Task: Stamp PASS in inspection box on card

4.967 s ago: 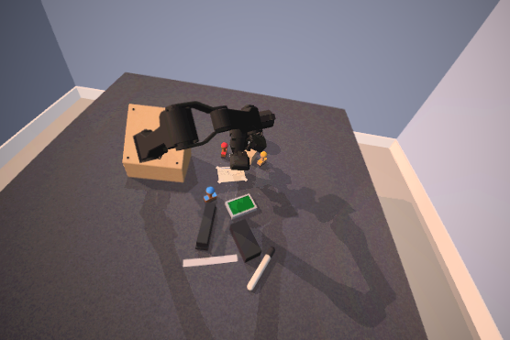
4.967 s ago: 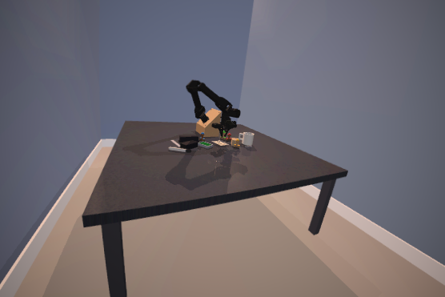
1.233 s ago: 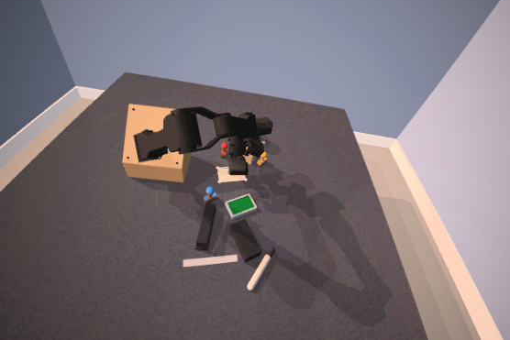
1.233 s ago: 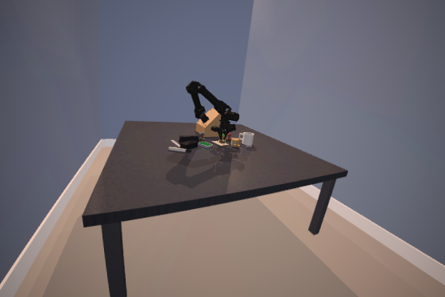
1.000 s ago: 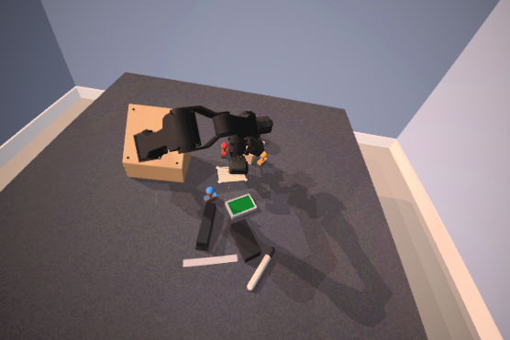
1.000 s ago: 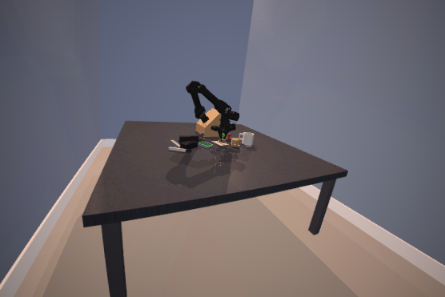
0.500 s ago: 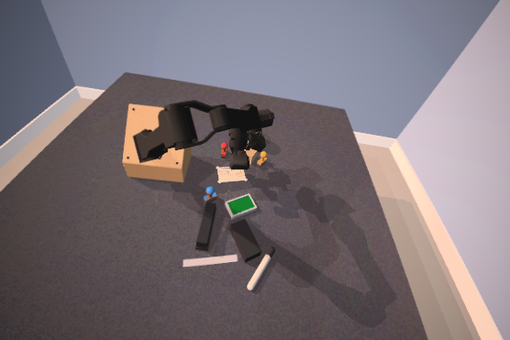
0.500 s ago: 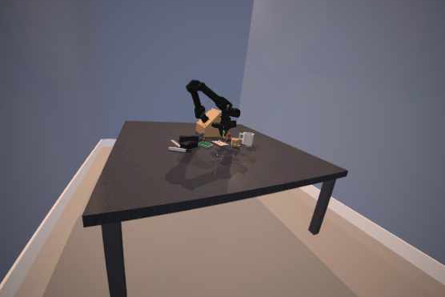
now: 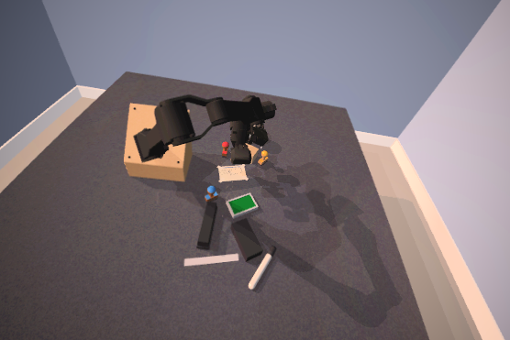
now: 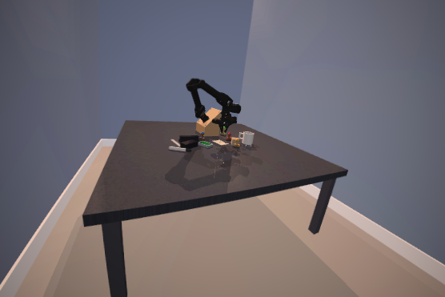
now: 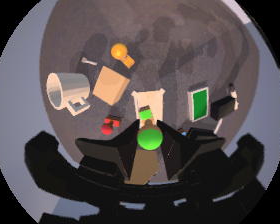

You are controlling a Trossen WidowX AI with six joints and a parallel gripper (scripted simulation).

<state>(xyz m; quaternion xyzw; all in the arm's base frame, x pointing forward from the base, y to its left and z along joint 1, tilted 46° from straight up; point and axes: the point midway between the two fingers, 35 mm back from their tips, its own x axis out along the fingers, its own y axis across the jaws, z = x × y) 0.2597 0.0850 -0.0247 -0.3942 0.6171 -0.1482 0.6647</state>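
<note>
The white card is 8 cm below my gripper tip, 1 cm to the right of it and 1 cm behind it. Round my gripper tip: cardboard box 9 cm to the left, 6 cm below, 3 cm ahead; red-knobbed stamp 8 cm to the left, 7 cm behind, 6 cm below; green-knobbed stamp right at my gripper tip.
</note>
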